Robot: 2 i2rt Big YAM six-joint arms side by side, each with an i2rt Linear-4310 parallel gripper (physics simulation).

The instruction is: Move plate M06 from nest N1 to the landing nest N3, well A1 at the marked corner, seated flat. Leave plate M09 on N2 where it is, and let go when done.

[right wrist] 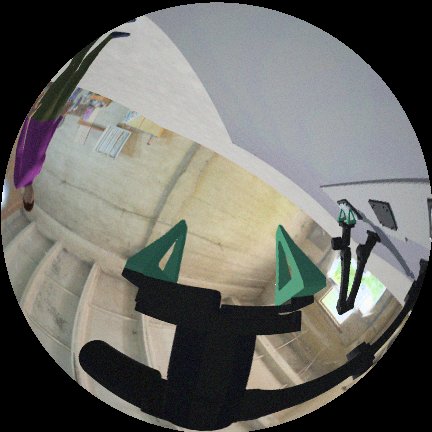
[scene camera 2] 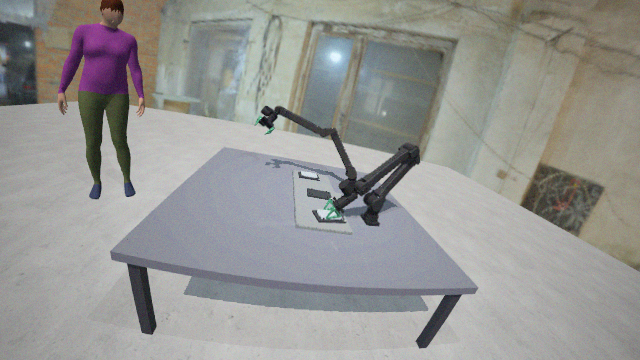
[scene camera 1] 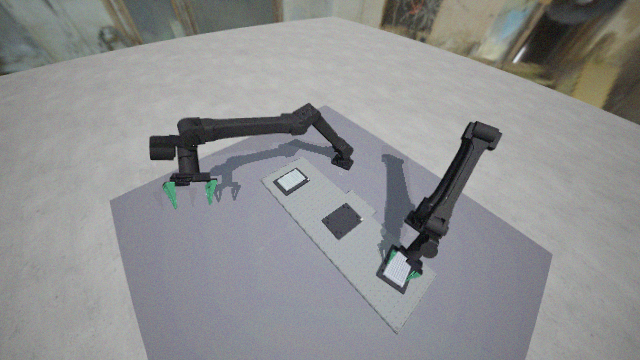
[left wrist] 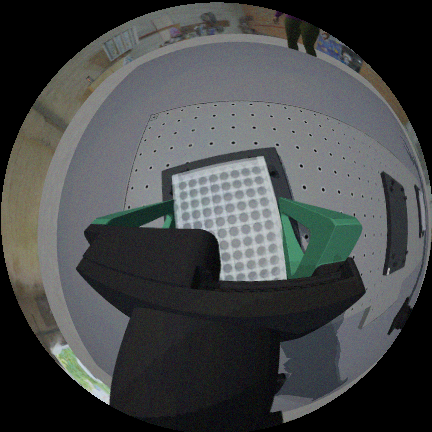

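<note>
A white well plate [scene camera 1: 398,269] [scene camera 2: 321,215] [left wrist: 227,215], taken as M06, sits on a dark nest [left wrist: 220,155] at the lower right in scene camera 1. My left gripper [scene camera 1: 401,267] [left wrist: 226,204] is shut on it, one green finger against each long side. Another white plate [scene camera 1: 291,180] [scene camera 2: 309,175], taken as M09, lies on its nest at the board's far end. The dark nest [scene camera 1: 342,220] [scene camera 2: 319,193] [left wrist: 395,225] between them is bare. My right gripper [scene camera 1: 192,205] [scene camera 2: 262,128] [right wrist: 230,225] is open and empty, far from the plates. Labels and well A1's corner are unreadable.
The nests stand on a pale perforated board [scene camera 1: 367,272] [left wrist: 250,120] on the grey-violet table [scene camera 1: 225,280] [scene camera 2: 225,240]. The right arm [scene camera 1: 245,126] reaches out above the table's far-left side in scene camera 1. A person [scene camera 2: 105,65] stands beyond the table.
</note>
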